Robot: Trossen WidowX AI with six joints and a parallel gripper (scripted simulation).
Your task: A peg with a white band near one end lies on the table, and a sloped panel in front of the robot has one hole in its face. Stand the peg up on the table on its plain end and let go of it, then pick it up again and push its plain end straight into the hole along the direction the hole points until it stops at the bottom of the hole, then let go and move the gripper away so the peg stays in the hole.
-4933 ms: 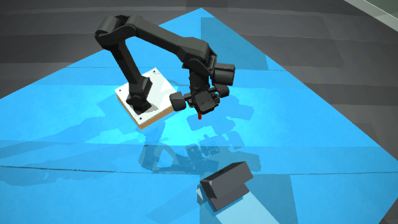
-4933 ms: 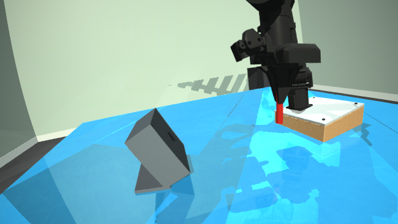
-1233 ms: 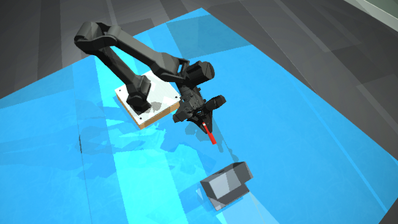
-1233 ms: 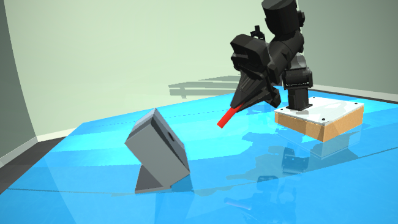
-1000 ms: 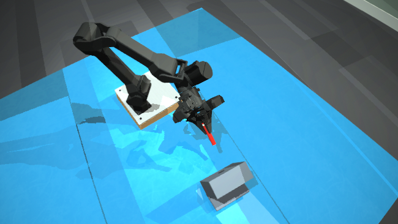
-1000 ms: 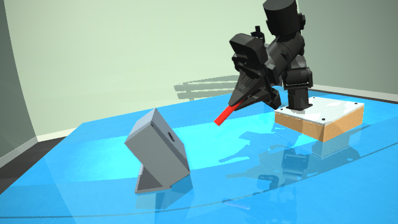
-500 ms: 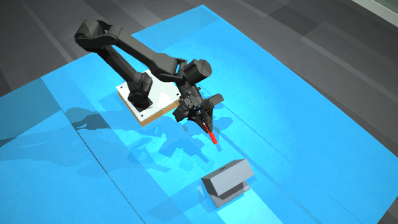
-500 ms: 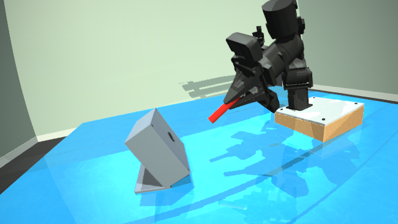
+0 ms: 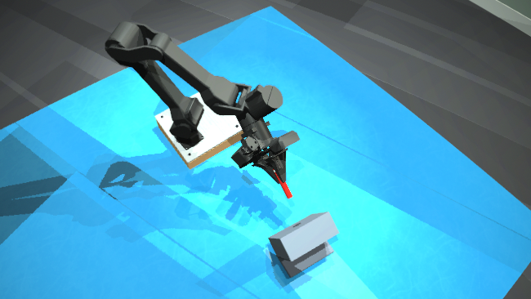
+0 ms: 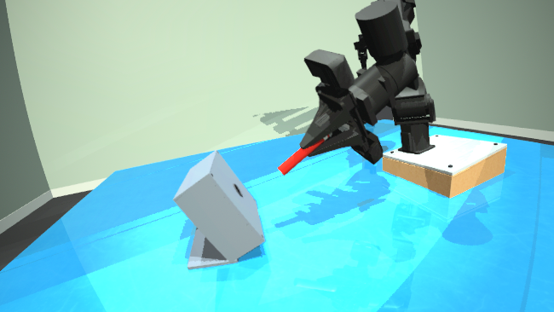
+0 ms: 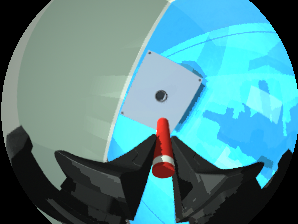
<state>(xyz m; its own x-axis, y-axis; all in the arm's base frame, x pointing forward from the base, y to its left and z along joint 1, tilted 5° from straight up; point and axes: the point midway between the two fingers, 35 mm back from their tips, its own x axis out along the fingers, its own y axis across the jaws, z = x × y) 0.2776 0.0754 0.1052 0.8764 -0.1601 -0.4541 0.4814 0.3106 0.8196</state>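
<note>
The grey sloped panel lies 12 cm ahead of my gripper tip, 4 cm to the right of it and 5 cm below it. The rest, counted from my gripper tip: red peg (1 cm behind, 1 cm above).
</note>
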